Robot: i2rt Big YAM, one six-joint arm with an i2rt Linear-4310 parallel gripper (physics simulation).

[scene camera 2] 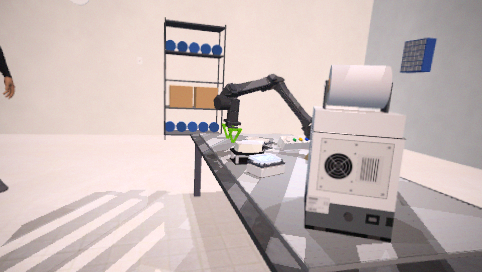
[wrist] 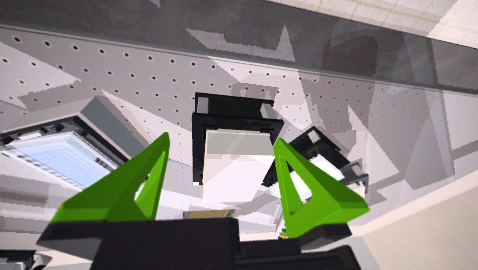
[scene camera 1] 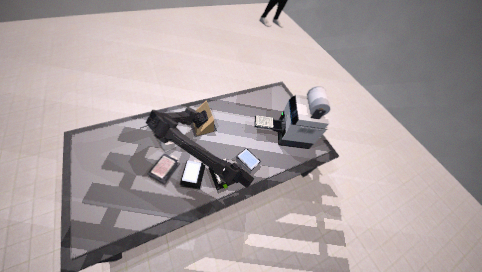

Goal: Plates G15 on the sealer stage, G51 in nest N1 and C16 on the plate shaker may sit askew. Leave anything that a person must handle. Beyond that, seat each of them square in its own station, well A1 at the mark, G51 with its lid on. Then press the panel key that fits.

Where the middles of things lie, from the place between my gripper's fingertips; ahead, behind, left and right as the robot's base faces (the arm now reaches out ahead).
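Labels:
I find the bluish plate [wrist: 67, 157] here, and my hand is 16 cm to the right of it, 14 cm past it and 5 cm above it.

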